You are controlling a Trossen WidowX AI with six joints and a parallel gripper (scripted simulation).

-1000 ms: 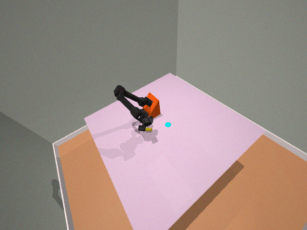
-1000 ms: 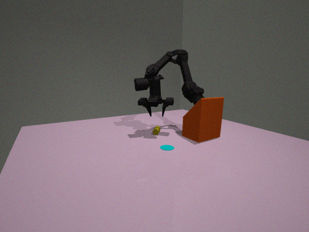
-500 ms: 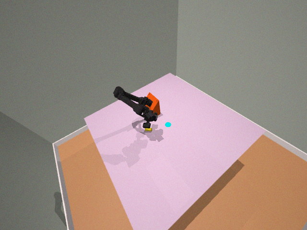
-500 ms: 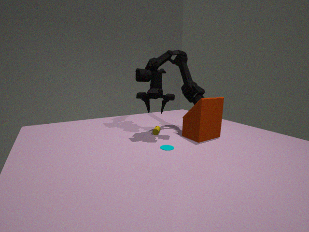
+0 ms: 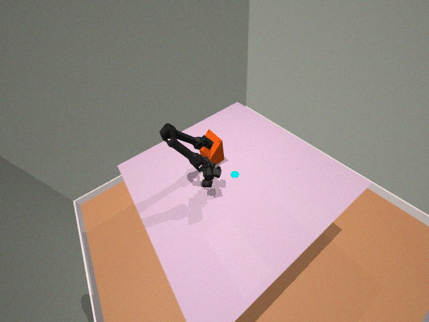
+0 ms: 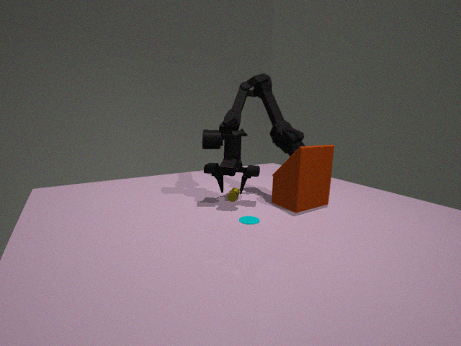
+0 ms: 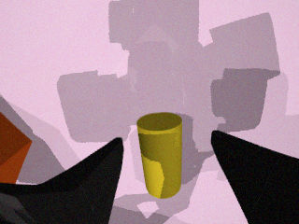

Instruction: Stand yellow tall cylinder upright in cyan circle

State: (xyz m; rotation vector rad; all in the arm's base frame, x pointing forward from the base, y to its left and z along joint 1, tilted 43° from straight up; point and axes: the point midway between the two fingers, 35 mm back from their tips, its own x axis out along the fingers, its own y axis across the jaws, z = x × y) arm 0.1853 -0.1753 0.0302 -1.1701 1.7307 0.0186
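My gripper tip is 2 cm past the yellow tall cylinder, 1 cm to the left of it and 1 cm above it. Round my gripper tip: cyan circle 18 cm to the left, 6 cm ahead, 3 cm below.
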